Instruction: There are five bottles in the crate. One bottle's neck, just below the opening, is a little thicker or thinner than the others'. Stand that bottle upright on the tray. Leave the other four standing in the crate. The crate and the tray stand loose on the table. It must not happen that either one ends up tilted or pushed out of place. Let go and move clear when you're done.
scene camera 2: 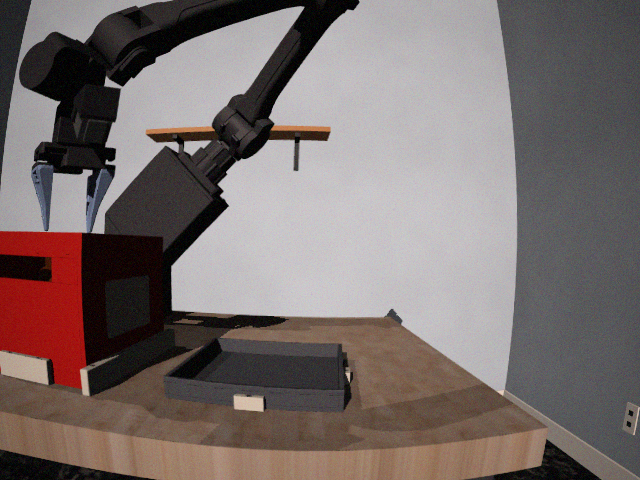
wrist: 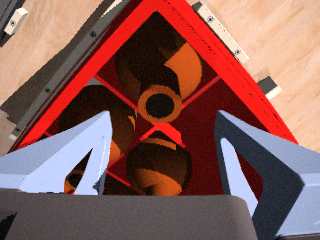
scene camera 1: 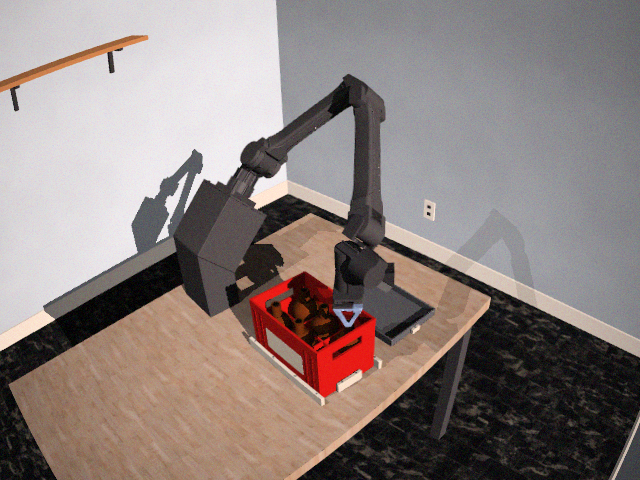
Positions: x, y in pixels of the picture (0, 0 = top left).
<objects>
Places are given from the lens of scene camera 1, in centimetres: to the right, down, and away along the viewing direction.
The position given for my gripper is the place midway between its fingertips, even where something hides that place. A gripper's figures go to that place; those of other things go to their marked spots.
my gripper (scene camera 1: 348, 318): 7, 19, 131
dark grey tray (scene camera 1: 397, 311): 23, 21, 158
</objects>
